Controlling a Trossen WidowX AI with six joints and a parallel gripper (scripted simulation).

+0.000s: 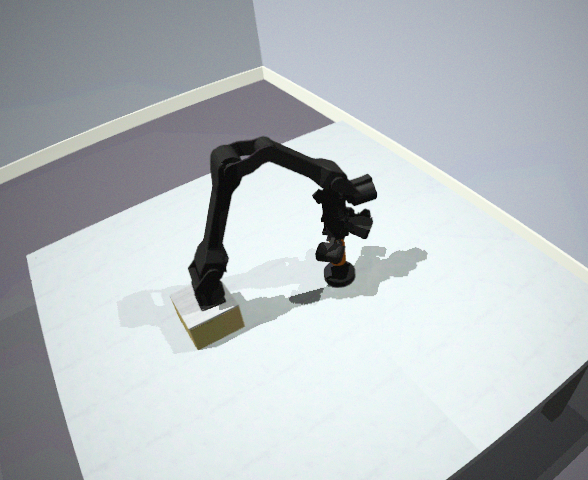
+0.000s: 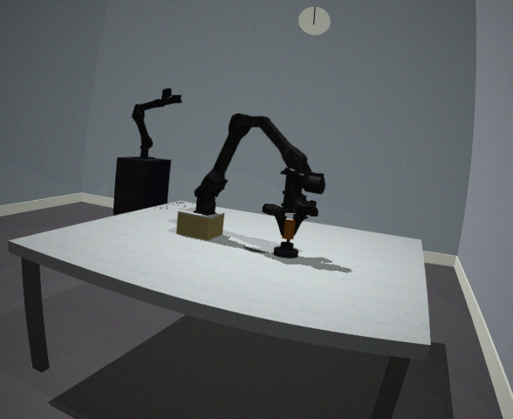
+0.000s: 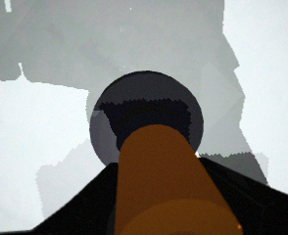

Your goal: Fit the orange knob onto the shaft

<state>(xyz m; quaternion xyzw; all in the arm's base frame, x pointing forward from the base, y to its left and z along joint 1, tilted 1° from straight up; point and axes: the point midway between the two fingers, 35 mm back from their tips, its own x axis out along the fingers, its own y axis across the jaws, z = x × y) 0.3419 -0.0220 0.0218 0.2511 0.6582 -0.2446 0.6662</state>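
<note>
Now: gripper tip 2 cm below the orange knob. The rest, counted from my gripper tip: dark round pedestal: 4 cm below.
</note>
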